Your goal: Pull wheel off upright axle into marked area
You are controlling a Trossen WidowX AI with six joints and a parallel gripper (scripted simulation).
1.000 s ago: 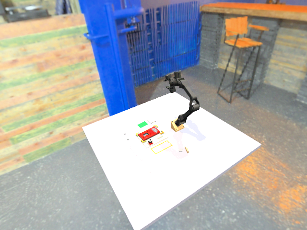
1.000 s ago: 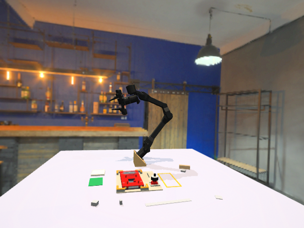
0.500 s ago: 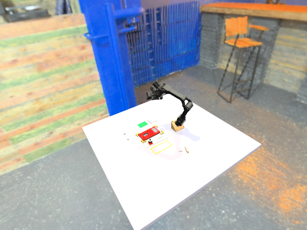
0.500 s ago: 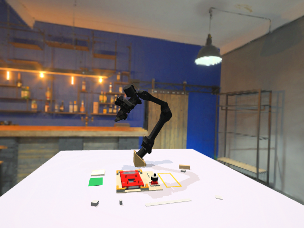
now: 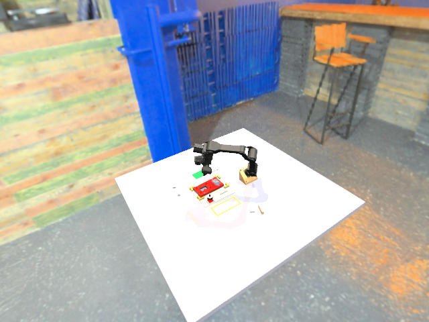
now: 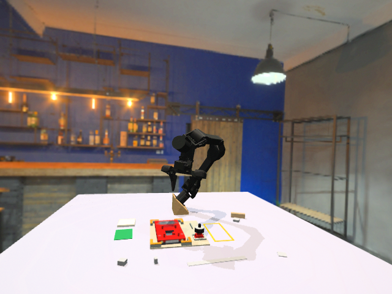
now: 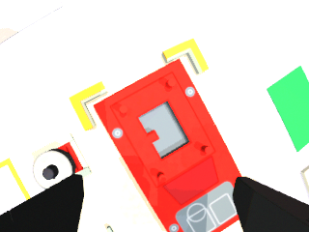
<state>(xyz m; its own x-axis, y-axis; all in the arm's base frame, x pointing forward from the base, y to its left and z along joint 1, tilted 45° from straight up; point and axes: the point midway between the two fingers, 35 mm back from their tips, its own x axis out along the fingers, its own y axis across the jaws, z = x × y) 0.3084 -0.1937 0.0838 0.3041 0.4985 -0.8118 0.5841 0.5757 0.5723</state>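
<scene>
The wheel lies 150 mm below my gripper tip, 80 mm to the left of it and 30 mm ahead of it. Also, from my gripper tip: axle: 150 mm below, 80 mm to the left, 20 mm ahead; then green patch: 210 mm to the right, 190 mm below, 90 mm behind; then thin strip: 200 mm ahead, 190 mm below, 90 mm to the left.
</scene>
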